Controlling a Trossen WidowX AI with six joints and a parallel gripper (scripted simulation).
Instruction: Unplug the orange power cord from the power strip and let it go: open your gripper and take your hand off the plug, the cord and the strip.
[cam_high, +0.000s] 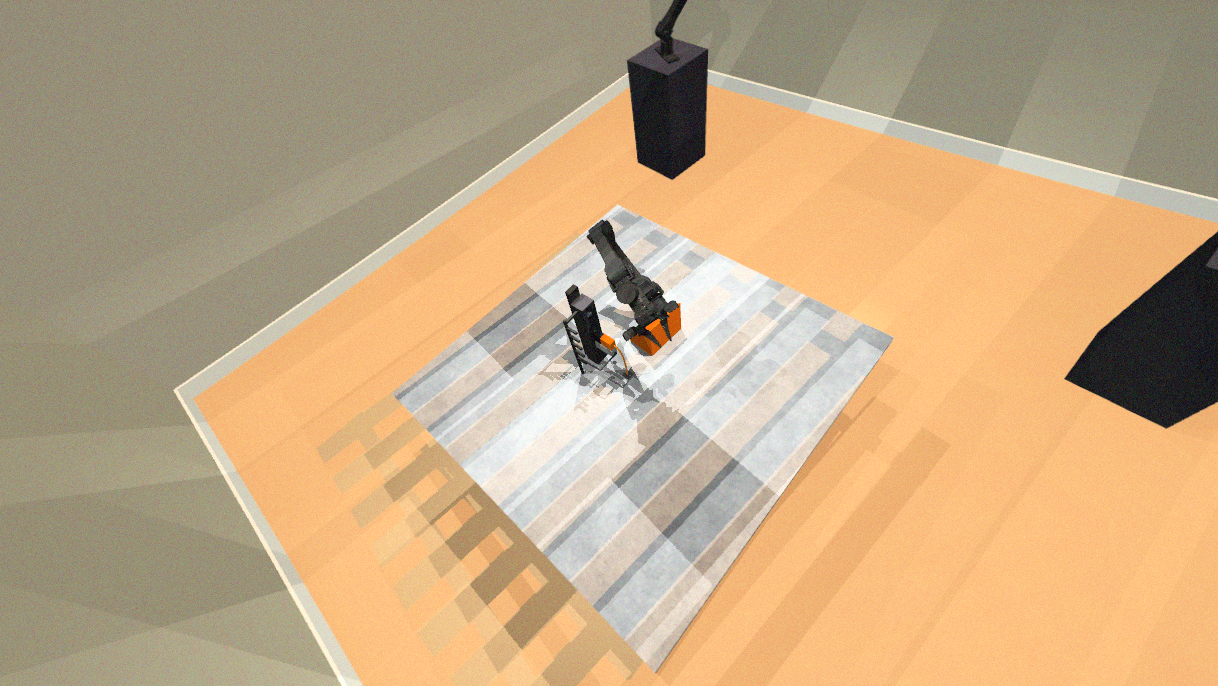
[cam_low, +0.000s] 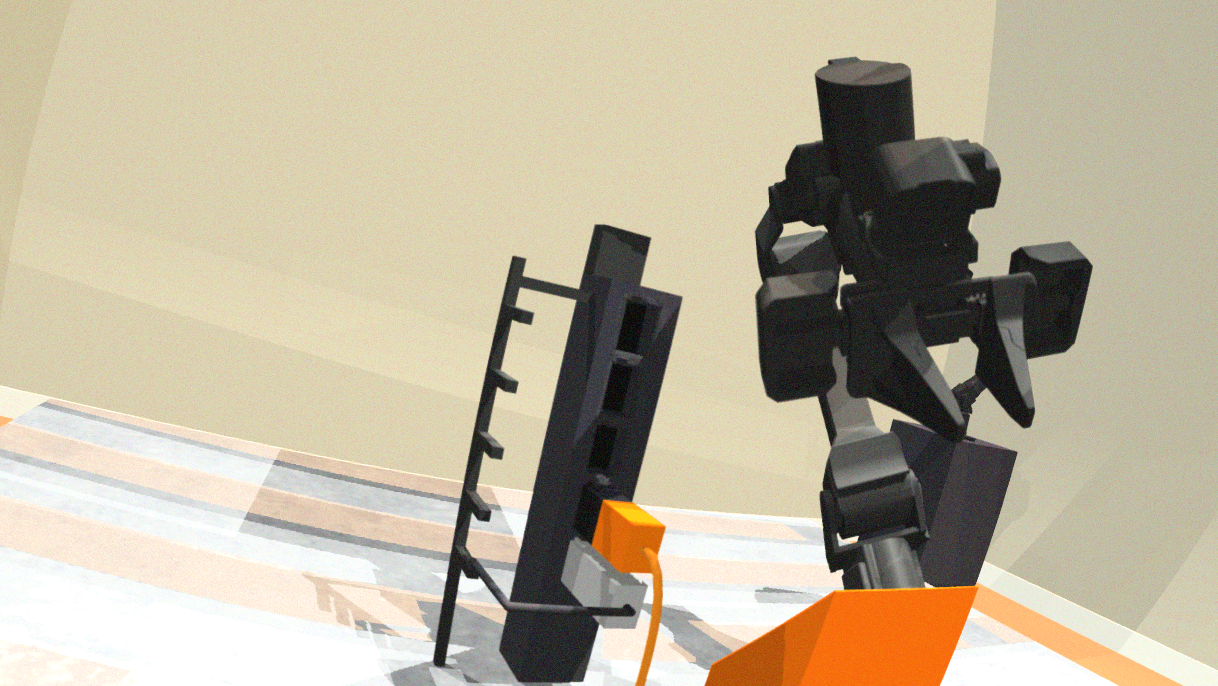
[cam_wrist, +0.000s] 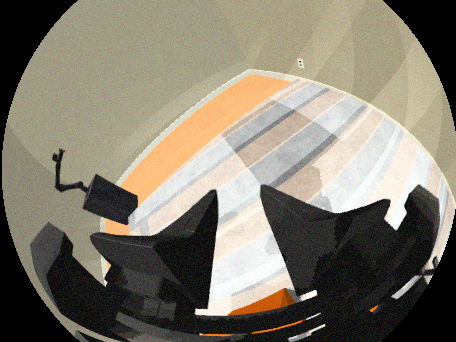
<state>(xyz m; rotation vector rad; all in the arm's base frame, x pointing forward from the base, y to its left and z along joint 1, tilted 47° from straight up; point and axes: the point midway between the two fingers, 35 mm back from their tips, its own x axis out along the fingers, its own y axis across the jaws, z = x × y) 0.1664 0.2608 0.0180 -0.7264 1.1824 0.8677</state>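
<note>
The orange plug is 240 mm to the right of my gripper tip, 120 mm below it and 70 mm ahead of it.
</note>
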